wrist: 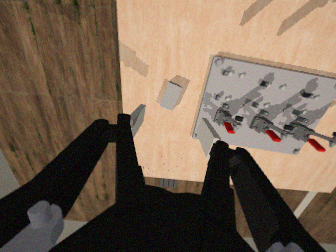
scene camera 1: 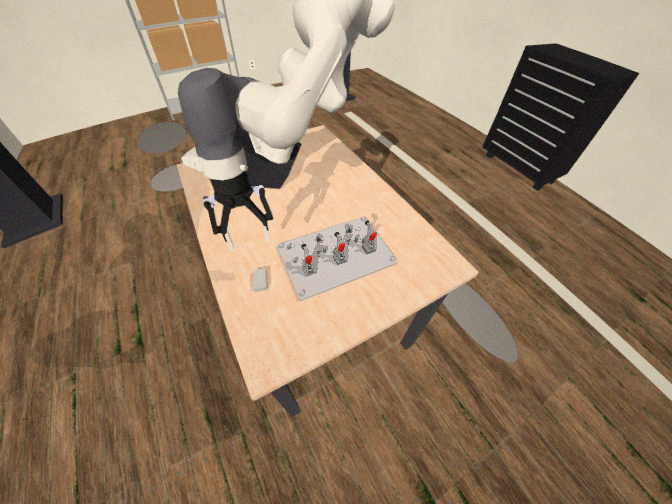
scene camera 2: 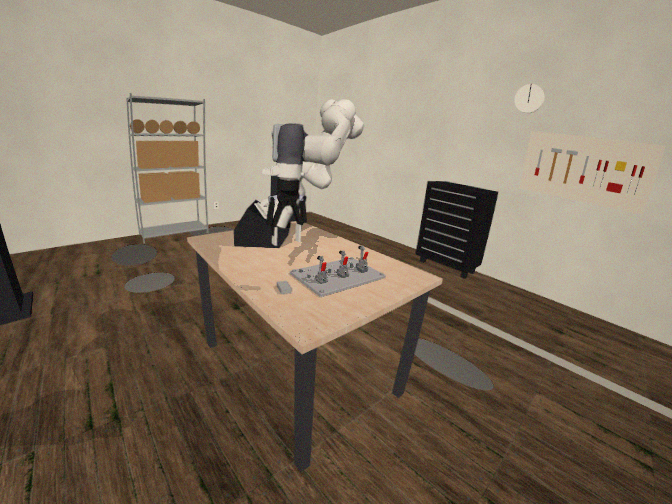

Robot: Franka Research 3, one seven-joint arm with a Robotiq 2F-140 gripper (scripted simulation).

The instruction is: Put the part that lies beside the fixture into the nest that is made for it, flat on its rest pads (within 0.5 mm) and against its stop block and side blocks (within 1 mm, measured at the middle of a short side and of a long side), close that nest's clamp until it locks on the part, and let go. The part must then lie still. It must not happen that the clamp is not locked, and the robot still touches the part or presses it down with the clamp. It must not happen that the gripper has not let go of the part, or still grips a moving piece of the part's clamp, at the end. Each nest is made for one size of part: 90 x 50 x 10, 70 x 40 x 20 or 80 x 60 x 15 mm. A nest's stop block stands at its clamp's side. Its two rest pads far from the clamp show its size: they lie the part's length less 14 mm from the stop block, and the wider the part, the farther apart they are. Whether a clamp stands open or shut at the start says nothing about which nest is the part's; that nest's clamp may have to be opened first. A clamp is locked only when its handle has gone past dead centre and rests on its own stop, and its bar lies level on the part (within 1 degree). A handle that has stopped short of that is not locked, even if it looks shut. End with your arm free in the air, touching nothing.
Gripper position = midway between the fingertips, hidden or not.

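My gripper (scene camera 1: 249,243) (wrist: 172,119) (scene camera 2: 286,242) is visible to me.
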